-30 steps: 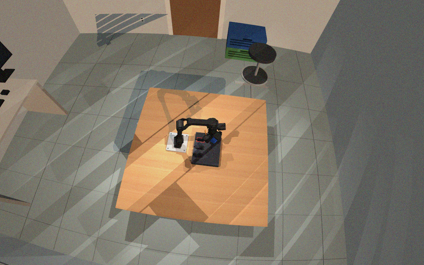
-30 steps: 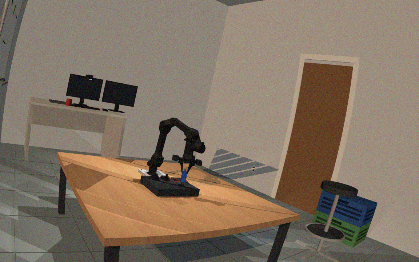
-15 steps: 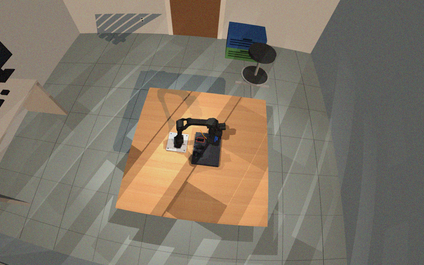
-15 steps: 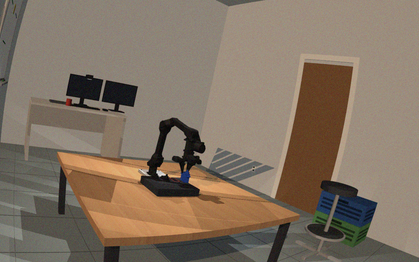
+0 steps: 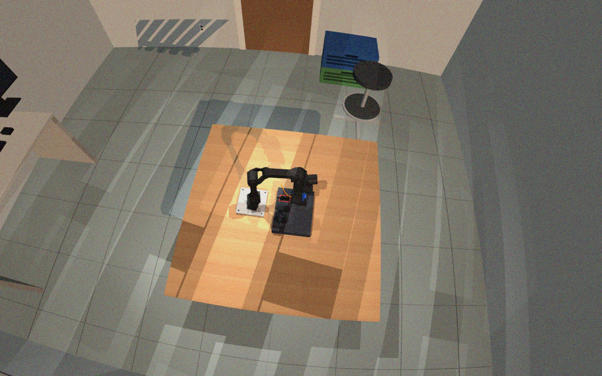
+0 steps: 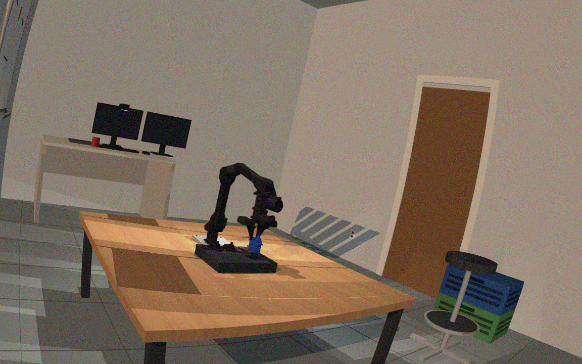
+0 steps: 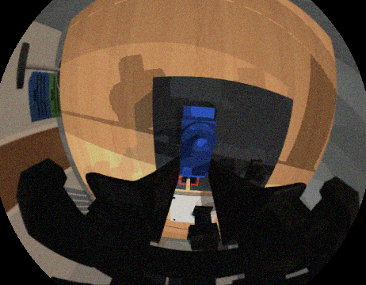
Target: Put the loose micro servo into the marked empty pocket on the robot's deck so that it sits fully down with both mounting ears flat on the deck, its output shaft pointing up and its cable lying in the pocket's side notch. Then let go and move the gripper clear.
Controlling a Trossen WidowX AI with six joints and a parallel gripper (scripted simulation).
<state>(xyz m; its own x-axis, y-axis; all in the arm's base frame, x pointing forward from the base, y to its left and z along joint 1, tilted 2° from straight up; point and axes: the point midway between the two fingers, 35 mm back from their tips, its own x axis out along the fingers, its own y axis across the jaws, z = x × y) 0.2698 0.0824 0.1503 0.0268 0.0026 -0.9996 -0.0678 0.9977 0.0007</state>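
Now: the dark robot deck 40 mm ahead of my gripper tip, 70 mm to the right of it and 100 mm below it.
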